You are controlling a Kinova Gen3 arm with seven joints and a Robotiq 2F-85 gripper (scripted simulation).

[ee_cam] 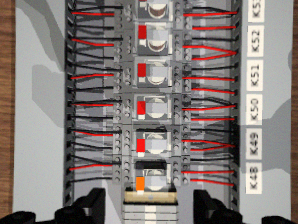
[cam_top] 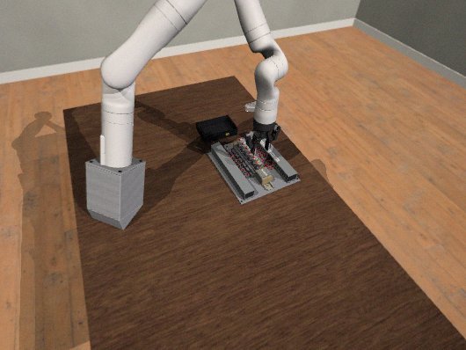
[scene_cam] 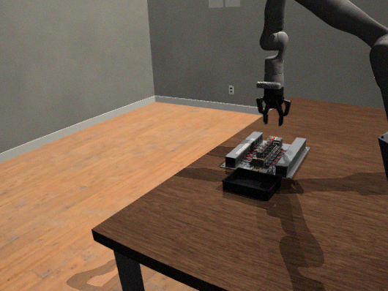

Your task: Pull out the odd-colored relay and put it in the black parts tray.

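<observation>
Right now my hand is 10 mm past the relay panel, 50 mm to the right of it and 110 mm above it. Round my hand: relay: 20 mm behind, 60 mm to the left, 90 mm below; then black parts tray: 120 mm behind, 290 mm to the left, 120 mm below.
</observation>
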